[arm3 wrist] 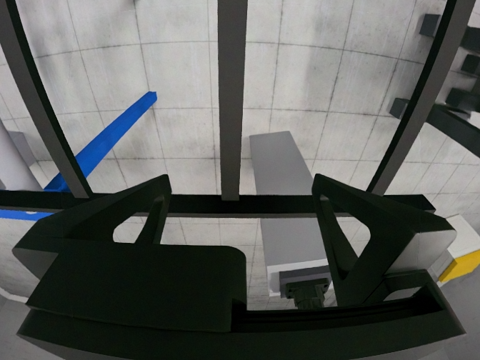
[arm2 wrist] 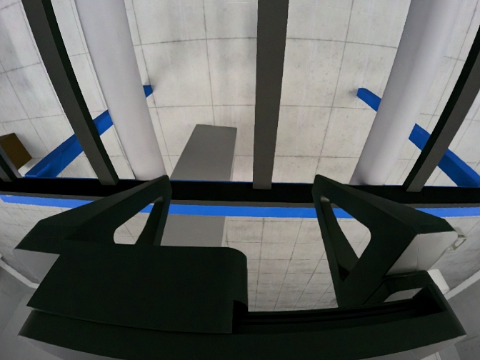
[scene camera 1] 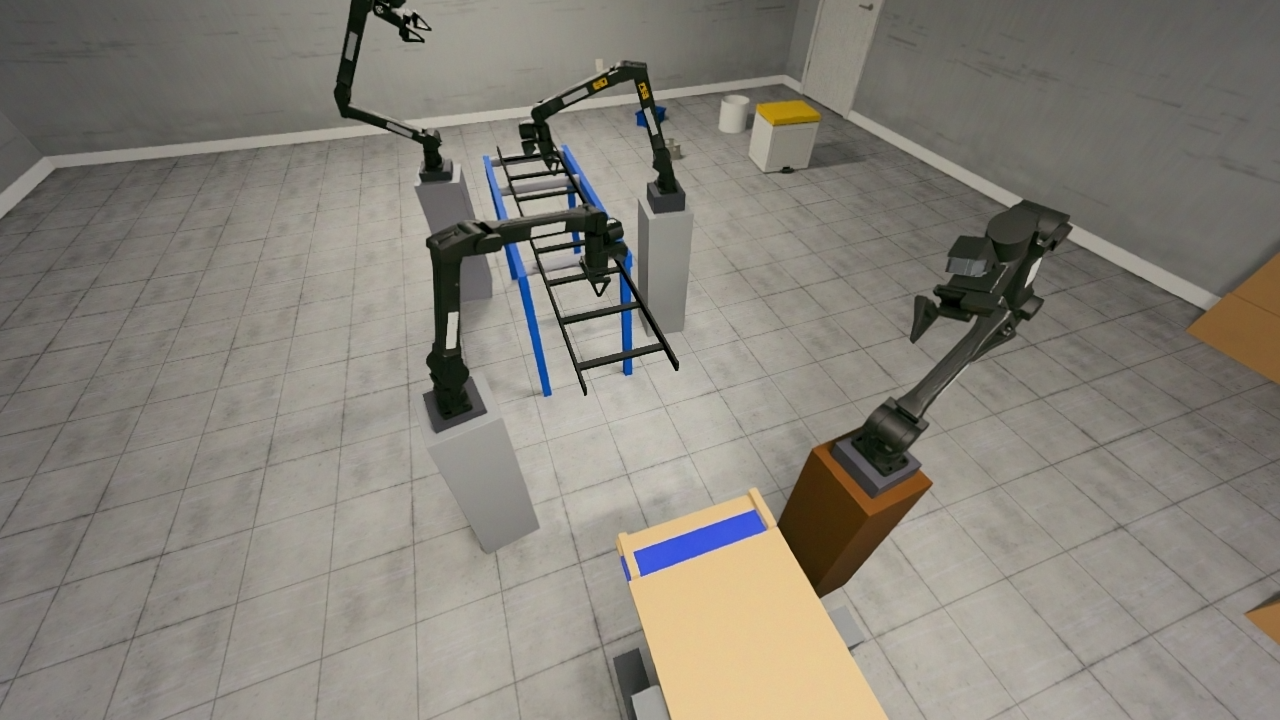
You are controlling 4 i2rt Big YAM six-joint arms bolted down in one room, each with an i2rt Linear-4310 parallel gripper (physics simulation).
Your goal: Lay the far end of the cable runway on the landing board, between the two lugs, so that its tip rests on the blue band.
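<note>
The black ladder-like cable runway [arm2 wrist: 272, 75] [arm3 wrist: 232, 75] [scene camera 1: 622, 356] lies along a blue stand [scene camera 1: 534, 335] with white rollers [arm2 wrist: 117, 90]. Its near end in the scene view sticks out past the stand, apart from the landing board [scene camera 1: 751, 644]. The board bears a blue band [scene camera 1: 698, 543] between a left lug [scene camera 1: 628, 557] and a right lug [scene camera 1: 762, 508]. Arm2's gripper [arm2 wrist: 242, 177] and arm3's gripper [arm3 wrist: 242, 177] are open, fingers wide apart, each over a side rail running from finger to finger. In the scene view, two grippers are over the runway; the back-left gripper [scene camera 1: 422, 28] is raised, away from it.
Grey pedestals [arm2 wrist: 205, 155] [arm3 wrist: 280, 165] [scene camera 1: 487, 483] stand beside the runway. An arm on a brown pedestal [scene camera 1: 850, 528] stands right of the board, its gripper raised. A white bin with a yellow lid [arm3 wrist: 462, 265] [scene camera 1: 785, 112] and a white bucket [scene camera 1: 733, 114] stand at the back.
</note>
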